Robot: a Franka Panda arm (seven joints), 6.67 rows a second.
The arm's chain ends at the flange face. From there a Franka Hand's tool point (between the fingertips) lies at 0.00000 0.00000 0.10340 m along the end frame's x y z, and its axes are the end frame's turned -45 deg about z.
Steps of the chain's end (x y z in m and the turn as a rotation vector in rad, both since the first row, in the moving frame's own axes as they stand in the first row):
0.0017, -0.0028, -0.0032, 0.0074, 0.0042, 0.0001
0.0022, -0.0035, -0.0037, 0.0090, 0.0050, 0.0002
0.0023, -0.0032, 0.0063, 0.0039, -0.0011, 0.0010
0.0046, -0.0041, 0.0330, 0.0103, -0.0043, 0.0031
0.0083, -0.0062, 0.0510, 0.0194, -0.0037, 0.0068
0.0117, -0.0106, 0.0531, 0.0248, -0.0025, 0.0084
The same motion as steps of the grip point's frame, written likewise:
0.0040, -0.0010, -0.0032, 0.0023, 0.0082, 0.0001
0.0051, -0.0012, -0.0037, 0.0028, 0.0099, 0.0002
0.0041, -0.0010, 0.0063, 0.0035, 0.0020, 0.0010
0.0066, -0.0007, 0.0330, 0.0103, 0.0042, 0.0031
0.0114, -0.0002, 0.0510, 0.0163, 0.0111, 0.0068
0.0174, -0.0012, 0.0531, 0.0193, 0.0158, 0.0084

